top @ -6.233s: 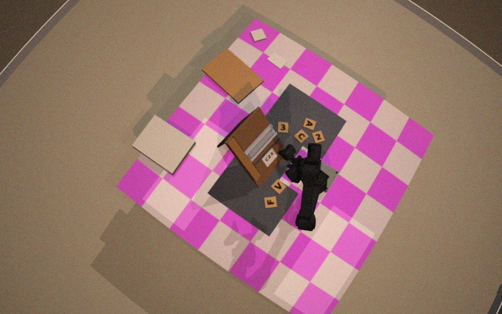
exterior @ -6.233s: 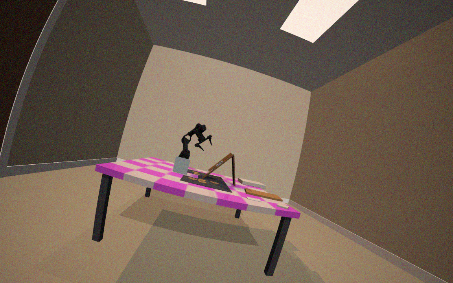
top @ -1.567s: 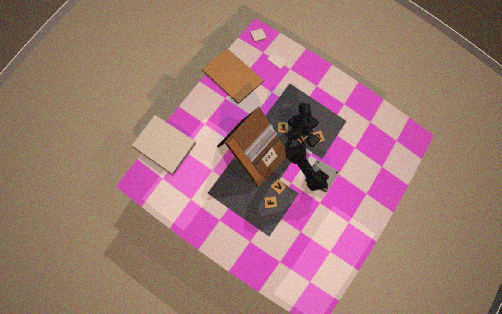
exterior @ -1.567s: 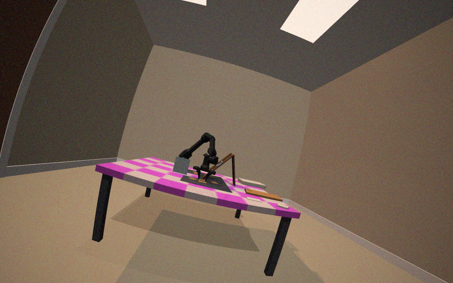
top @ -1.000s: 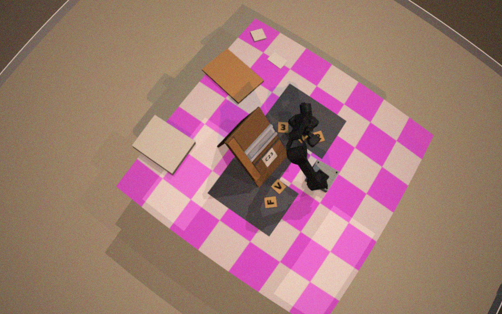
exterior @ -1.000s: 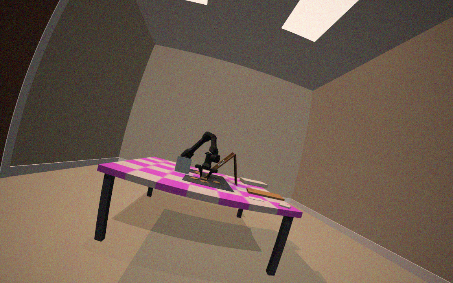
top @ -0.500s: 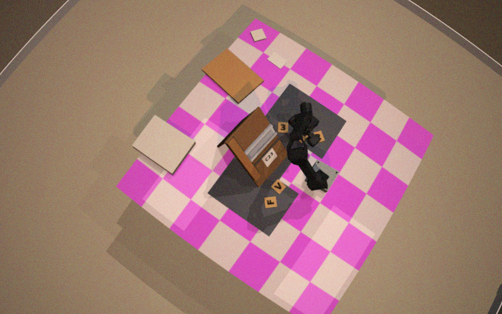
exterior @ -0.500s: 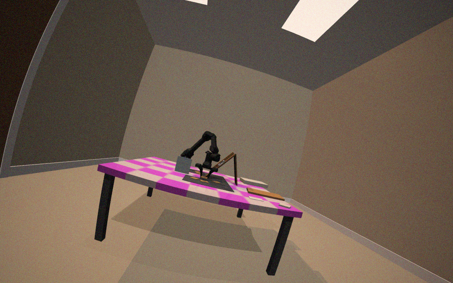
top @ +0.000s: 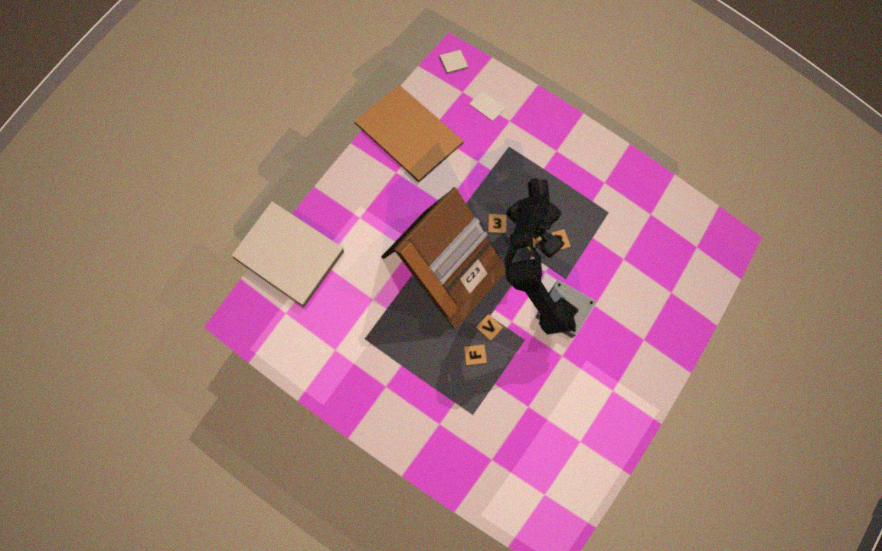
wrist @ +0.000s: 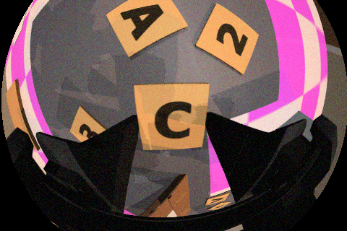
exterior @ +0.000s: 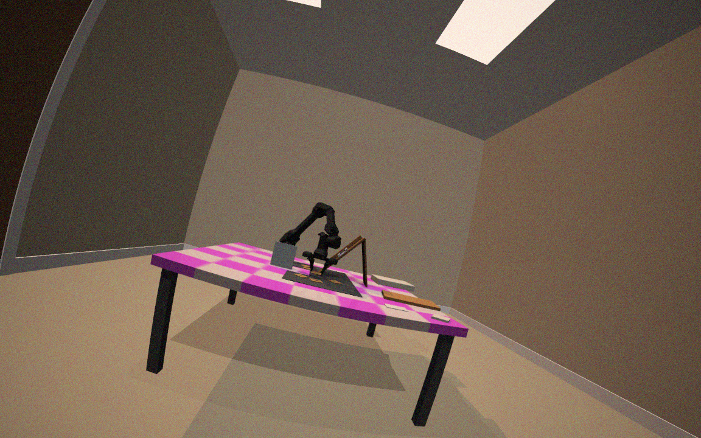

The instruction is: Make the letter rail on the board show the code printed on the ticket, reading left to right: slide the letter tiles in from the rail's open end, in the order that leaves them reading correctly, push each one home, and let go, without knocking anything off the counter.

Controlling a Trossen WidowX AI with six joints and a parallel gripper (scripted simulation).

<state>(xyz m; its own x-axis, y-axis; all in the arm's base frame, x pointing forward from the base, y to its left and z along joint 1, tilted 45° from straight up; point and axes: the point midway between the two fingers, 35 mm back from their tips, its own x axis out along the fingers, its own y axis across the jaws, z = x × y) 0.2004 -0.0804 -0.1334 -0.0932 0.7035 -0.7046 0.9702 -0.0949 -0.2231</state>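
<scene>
The 3 tile lies 11 cm ahead of my gripper tip, 1 cm to the left of it and 2 cm below it. The rest, counted from my gripper tip: c tile (right at my gripper tip); then 2 tile (8 cm behind, 6 cm to the right, 2 cm below); then white ticket (7 cm ahead, 21 cm to the left, 5 cm above).
</scene>
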